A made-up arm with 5 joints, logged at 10 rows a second.
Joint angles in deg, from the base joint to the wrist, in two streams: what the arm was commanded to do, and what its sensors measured. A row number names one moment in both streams.
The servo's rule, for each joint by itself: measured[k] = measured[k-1] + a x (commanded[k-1-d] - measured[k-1]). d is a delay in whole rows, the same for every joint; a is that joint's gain. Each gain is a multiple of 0.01, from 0.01 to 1. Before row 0 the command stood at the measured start. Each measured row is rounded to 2 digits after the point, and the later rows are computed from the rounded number. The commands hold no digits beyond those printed.
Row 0, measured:
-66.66, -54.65, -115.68, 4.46, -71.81
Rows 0 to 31, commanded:
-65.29, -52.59, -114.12, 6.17, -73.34
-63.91, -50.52, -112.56, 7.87, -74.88
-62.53, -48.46, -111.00, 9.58, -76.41
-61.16, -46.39, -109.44, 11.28, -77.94
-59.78, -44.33, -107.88, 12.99, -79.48
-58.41, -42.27, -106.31, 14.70, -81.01
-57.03, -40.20, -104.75, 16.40, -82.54
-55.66, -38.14, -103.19, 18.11, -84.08
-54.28, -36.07, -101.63, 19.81, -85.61
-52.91, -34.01, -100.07, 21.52, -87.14
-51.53, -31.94, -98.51, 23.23, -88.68
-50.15, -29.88, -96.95, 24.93, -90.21
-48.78, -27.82, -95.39, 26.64, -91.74
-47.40, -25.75, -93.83, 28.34, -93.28
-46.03, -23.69, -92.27, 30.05, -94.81
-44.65, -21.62, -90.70, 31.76, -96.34
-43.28, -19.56, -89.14, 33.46, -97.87
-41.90, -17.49, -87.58, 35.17, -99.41
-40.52, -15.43, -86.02, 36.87, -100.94
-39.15, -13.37, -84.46, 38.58, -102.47
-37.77, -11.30, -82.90, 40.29, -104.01
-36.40, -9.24, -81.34, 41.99, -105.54
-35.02, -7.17, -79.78, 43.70, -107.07
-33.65, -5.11, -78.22, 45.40, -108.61
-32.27, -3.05, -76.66, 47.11, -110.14
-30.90, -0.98, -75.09, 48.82, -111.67
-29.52, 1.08, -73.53, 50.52, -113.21
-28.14, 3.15, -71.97, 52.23, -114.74
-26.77, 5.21, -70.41, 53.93, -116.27
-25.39, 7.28, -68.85, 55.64, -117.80
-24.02, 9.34, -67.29, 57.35, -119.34
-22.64, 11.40, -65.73, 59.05, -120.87
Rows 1 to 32, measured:
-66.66, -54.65, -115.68, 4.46, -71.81
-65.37, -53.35, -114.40, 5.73, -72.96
-64.00, -51.57, -112.89, 7.31, -74.40
-62.62, -49.61, -111.34, 8.99, -75.91
-61.25, -47.58, -109.78, 10.68, -77.43
-59.87, -45.53, -108.22, 12.39, -78.97
-58.50, -43.48, -106.65, 14.10, -80.50
-57.12, -41.41, -105.09, 15.80, -82.03
-55.75, -39.35, -103.53, 17.51, -83.57
-54.37, -37.28, -101.97, 19.21, -85.10
-53.00, -35.22, -100.41, 20.92, -86.63
-51.62, -33.15, -98.85, 22.63, -88.17
-50.24, -31.09, -97.29, 24.33, -89.70
-48.87, -29.03, -95.73, 26.04, -91.23
-47.49, -26.96, -94.17, 27.74, -92.77
-46.12, -24.90, -92.61, 29.45, -94.30
-44.74, -22.83, -91.04, 31.16, -95.83
-43.37, -20.77, -89.48, 32.86, -97.36
-41.99, -18.70, -87.92, 34.57, -98.90
-40.61, -16.64, -86.36, 36.27, -100.43
-39.24, -14.58, -84.80, 37.98, -101.96
-37.86, -12.51, -83.24, 39.69, -103.50
-36.49, -10.45, -81.68, 41.39, -105.03
-35.11, -8.38, -80.12, 43.10, -106.56
-33.74, -6.32, -78.56, 44.80, -108.10
-32.36, -4.26, -77.00, 46.51, -109.63
-30.99, -2.19, -75.43, 48.22, -111.16
-29.61, -0.13, -73.87, 49.92, -112.70
-28.23, 1.94, -72.31, 51.63, -114.23
-26.86, 4.00, -70.75, 53.33, -115.76
-25.48, 6.07, -69.19, 55.04, -117.29
-24.11, 8.13, -67.63, 56.75, -118.83
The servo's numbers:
d 1
a 0.94 0.63 0.82 0.74 0.75

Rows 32 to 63, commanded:
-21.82, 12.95, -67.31, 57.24, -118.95
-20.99, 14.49, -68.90, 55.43, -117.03
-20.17, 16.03, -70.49, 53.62, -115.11
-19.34, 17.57, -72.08, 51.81, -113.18
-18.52, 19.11, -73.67, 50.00, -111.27
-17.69, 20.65, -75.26, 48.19, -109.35
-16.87, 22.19, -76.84, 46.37, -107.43
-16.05, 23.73, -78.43, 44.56, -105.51
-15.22, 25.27, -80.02, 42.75, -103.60
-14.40, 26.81, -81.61, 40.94, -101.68
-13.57, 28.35, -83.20, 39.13, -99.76
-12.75, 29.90, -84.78, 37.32, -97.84
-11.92, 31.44, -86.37, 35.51, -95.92
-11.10, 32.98, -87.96, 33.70, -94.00
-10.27, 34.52, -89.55, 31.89, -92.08
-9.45, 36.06, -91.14, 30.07, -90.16
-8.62, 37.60, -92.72, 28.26, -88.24
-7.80, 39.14, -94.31, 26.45, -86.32
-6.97, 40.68, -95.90, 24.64, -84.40
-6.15, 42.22, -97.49, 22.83, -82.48
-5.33, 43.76, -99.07, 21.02, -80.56
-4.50, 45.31, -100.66, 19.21, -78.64
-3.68, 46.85, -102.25, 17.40, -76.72
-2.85, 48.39, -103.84, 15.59, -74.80
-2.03, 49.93, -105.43, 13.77, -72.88
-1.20, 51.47, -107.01, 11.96, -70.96
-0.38, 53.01, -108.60, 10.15, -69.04
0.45, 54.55, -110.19, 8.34, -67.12
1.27, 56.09, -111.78, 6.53, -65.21
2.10, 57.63, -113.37, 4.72, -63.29
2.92, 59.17, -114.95, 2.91, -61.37
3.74, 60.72, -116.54, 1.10, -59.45
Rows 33 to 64, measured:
-22.73, 10.19, -66.07, 58.45, -120.36
-21.87, 11.93, -67.09, 57.55, -119.30
-21.04, 13.54, -68.57, 55.98, -117.60
-20.22, 15.11, -70.14, 54.23, -115.73
-19.39, 16.66, -71.73, 52.44, -113.82
-18.57, 18.20, -73.32, 50.63, -111.91
-17.74, 19.74, -74.91, 48.82, -109.99
-16.92, 21.28, -76.49, 47.01, -108.07
-16.10, 22.82, -78.08, 45.20, -106.15
-15.27, 24.36, -79.67, 43.39, -104.24
-14.45, 25.90, -81.26, 41.58, -102.32
-13.62, 27.44, -82.85, 39.77, -100.40
-12.80, 28.99, -84.43, 37.96, -98.48
-11.97, 30.53, -86.02, 36.15, -96.56
-11.15, 32.07, -87.61, 34.34, -94.64
-10.32, 33.61, -89.20, 32.53, -92.72
-9.50, 35.15, -90.79, 30.71, -90.80
-8.67, 36.69, -92.37, 28.90, -88.88
-7.85, 38.23, -93.96, 27.09, -86.96
-7.02, 39.77, -95.55, 25.28, -85.04
-6.20, 41.31, -97.14, 23.47, -83.12
-5.38, 42.85, -98.72, 21.66, -81.20
-4.55, 44.40, -100.31, 19.85, -79.28
-3.73, 45.94, -101.90, 18.04, -77.36
-2.90, 47.48, -103.49, 16.23, -75.44
-2.08, 49.02, -105.08, 14.41, -73.52
-1.25, 50.56, -106.66, 12.60, -71.60
-0.43, 52.10, -108.25, 10.79, -69.68
0.40, 53.64, -109.84, 8.98, -67.76
1.22, 55.18, -111.43, 7.17, -65.85
2.05, 56.72, -113.02, 5.36, -63.93
2.87, 58.26, -114.60, 3.55, -62.01

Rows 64 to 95, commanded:
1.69, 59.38, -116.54, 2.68, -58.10
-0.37, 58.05, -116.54, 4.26, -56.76
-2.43, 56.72, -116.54, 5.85, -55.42
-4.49, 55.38, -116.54, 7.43, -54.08
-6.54, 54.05, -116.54, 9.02, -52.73
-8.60, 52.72, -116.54, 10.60, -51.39
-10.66, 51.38, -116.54, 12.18, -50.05
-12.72, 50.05, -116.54, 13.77, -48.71
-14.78, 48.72, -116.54, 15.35, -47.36
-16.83, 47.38, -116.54, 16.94, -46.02
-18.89, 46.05, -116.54, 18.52, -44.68
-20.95, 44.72, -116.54, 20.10, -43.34
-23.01, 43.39, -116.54, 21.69, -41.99
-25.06, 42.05, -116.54, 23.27, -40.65
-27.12, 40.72, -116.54, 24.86, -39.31
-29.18, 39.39, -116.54, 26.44, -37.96
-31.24, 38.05, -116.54, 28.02, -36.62
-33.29, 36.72, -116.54, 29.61, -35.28
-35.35, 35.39, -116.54, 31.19, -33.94
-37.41, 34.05, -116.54, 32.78, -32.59
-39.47, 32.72, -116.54, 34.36, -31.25
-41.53, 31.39, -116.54, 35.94, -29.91
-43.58, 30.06, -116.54, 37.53, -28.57
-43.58, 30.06, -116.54, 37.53, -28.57
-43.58, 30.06, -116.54, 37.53, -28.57
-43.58, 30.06, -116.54, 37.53, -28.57
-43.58, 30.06, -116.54, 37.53, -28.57
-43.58, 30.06, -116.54, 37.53, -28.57
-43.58, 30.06, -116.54, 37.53, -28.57
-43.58, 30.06, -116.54, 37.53, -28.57
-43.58, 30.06, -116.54, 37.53, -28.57
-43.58, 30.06, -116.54, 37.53, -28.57
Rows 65 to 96, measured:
3.69, 59.81, -116.19, 1.74, -60.09
1.81, 59.54, -116.48, 2.44, -58.60
-0.24, 58.60, -116.53, 3.79, -57.22
-2.30, 57.42, -116.54, 5.31, -55.87
-4.36, 56.13, -116.54, 6.88, -54.53
-6.41, 54.82, -116.54, 8.46, -53.18
-8.47, 53.50, -116.54, 10.04, -51.84
-10.53, 52.16, -116.54, 11.62, -50.50
-12.59, 50.83, -116.54, 13.21, -49.16
-14.65, 49.50, -116.54, 14.79, -47.81
-16.70, 48.16, -116.54, 16.38, -46.47
-18.76, 46.83, -116.54, 17.96, -45.13
-20.82, 45.50, -116.54, 19.54, -43.79
-22.88, 44.17, -116.54, 21.13, -42.44
-24.93, 42.83, -116.54, 22.71, -41.10
-26.99, 41.50, -116.54, 24.30, -39.76
-29.05, 40.17, -116.54, 25.88, -38.41
-31.11, 38.83, -116.54, 27.46, -37.07
-33.16, 37.50, -116.54, 29.05, -35.73
-35.22, 36.17, -116.54, 30.63, -34.39
-37.28, 34.83, -116.54, 32.22, -33.04
-39.34, 33.50, -116.54, 33.80, -31.70
-41.40, 32.17, -116.54, 35.38, -30.36
-43.45, 30.84, -116.54, 36.97, -29.02
-43.57, 30.35, -116.54, 37.38, -28.68
-43.58, 30.17, -116.54, 37.49, -28.60
-43.58, 30.10, -116.54, 37.52, -28.58
-43.58, 30.07, -116.54, 37.53, -28.57
-43.58, 30.06, -116.54, 37.53, -28.57
-43.58, 30.06, -116.54, 37.53, -28.57
-43.58, 30.06, -116.54, 37.53, -28.57
-43.58, 30.06, -116.54, 37.53, -28.57

